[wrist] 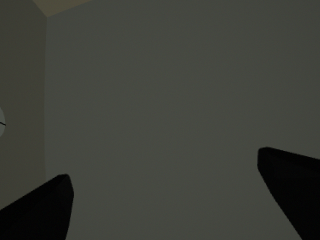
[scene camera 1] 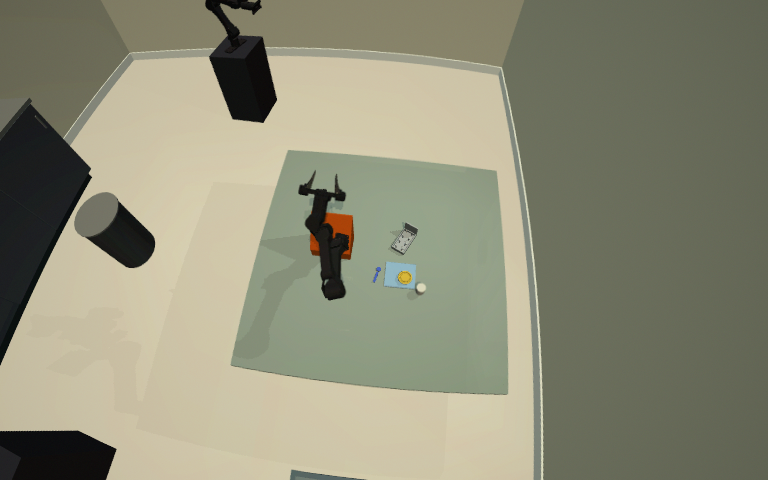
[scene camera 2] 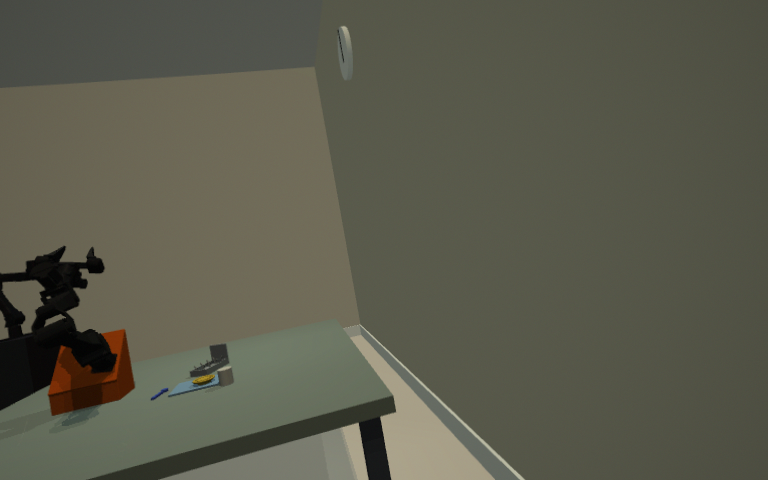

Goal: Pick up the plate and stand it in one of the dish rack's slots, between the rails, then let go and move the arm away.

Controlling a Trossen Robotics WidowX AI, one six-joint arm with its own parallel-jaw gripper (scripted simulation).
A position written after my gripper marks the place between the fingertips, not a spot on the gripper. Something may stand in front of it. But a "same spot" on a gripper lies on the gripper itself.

my gripper: wrist; scene camera 1 325, 172; scene camera 2
same spot on my gripper: (wrist: 284, 172) = (scene camera 2: 63, 251)
